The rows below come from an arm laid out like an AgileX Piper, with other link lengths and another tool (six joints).
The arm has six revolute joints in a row. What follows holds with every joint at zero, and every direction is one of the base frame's.
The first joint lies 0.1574 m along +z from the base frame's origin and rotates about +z.
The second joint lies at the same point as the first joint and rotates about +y.
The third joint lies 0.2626 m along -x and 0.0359 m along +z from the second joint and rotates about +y.
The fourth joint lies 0.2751 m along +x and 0.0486 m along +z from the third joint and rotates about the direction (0.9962, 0, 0.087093).
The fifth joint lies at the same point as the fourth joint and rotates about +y.
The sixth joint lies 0.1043 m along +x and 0.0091 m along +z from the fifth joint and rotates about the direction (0.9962, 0, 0.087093).
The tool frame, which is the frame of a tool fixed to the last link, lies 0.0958 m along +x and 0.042 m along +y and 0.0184 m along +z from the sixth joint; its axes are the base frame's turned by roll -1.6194, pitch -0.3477 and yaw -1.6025 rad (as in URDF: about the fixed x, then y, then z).
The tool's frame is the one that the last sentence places.
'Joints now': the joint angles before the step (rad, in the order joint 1, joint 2, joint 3, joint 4, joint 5, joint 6). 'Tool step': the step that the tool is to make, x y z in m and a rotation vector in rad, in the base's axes. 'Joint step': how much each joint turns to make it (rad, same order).
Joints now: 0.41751 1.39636 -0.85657 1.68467 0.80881 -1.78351
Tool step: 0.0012 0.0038 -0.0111 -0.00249 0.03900 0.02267
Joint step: 0.00093 0.04410 -0.00598 0.00083 0.02553 0.00200
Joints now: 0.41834 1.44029 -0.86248 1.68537 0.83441 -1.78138
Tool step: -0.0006 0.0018 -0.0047 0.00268 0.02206 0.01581
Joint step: -0.00011 0.02129 -0.00276 -0.00007 0.01925 0.00370
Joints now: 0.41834 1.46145 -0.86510 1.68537 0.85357 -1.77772
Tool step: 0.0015 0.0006 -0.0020 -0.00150 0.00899 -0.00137
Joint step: 0.00002 0.00868 -0.00289 0.00004 -0.00044 0.00399
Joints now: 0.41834 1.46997 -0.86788 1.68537 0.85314 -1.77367
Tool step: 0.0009 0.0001 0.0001 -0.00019 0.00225 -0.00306
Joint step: 0.00001 0.00111 -0.00185 -0.00011 -0.00262 0.00344
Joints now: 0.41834 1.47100 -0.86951 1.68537 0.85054 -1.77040
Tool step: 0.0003 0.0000 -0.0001 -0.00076 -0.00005 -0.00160
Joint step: 0.00022 -0.00010 -0.00010 0.00006 -0.00198 0.00033
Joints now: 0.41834 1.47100 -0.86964 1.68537 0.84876 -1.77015
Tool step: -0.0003 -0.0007 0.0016 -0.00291 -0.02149 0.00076
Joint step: -0.00093 -0.00670 -0.00017 -0.00017 -0.00274 -0.01599
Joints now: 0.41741 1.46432 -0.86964 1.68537 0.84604 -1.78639
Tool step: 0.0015 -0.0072 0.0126 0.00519 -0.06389 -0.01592
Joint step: -0.01929 -0.03920 -0.00013 -0.00018 -0.00418 -0.02944
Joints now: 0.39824 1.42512 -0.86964 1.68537 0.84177 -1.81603
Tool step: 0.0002 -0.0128 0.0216 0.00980 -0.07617 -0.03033
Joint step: -0.03344 -0.07006 0.00020 -0.01428 -0.00477 -0.00674
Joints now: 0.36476 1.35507 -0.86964 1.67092 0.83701 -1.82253
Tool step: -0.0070 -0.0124 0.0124 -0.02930 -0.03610 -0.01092
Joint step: -0.02979 -0.07162 -0.00023 -0.08735 0.00079 0.06473
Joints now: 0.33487 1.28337 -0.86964 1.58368 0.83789 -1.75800
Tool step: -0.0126 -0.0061 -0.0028 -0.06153 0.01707 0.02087
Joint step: -0.00797 -0.04423 -0.00021 -0.12968 0.01592 0.10667
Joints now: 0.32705 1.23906 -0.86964 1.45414 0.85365 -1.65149
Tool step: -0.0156 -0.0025 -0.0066 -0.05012 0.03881 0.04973
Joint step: -0.00006 -0.01956 -0.00003 -0.10106 0.05009 0.08444
